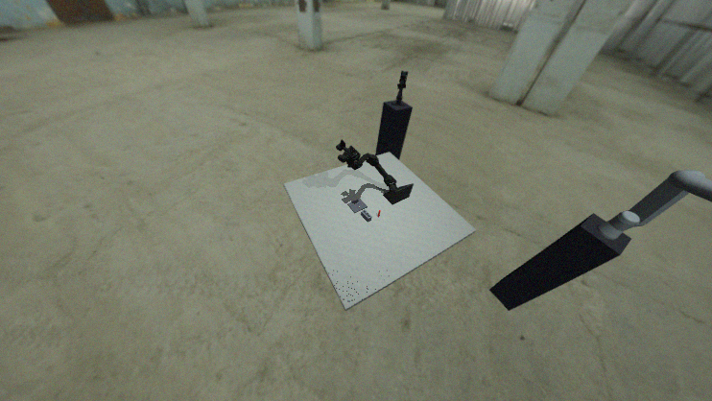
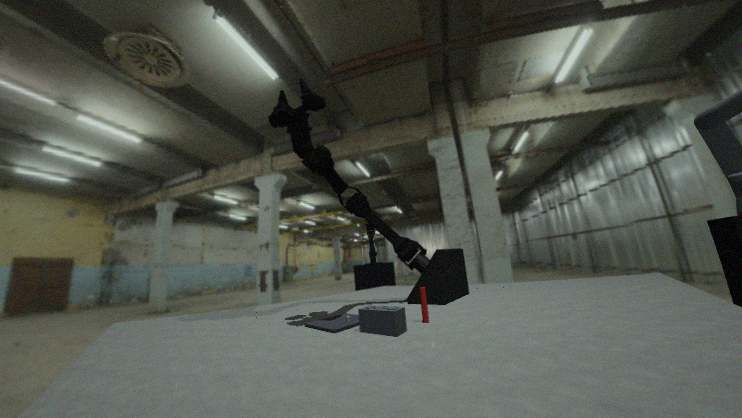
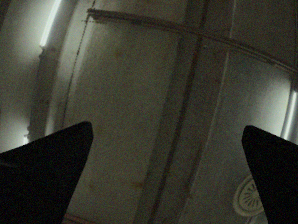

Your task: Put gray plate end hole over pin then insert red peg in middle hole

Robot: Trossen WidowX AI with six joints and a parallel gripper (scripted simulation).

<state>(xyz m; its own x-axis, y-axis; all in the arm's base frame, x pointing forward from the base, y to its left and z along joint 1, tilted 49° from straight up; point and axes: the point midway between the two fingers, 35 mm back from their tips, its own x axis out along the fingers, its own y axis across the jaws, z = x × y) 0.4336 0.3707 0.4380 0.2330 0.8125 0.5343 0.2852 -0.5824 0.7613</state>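
The gray plate lies 13 cm behind my gripper tip, 16 cm to the left of it and 64 cm below it. From my gripper tip the other things lie so: red peg (24 cm behind, 20 cm to the left, 64 cm below); then dark base (13 cm behind, 3 cm to the left, 67 cm below).
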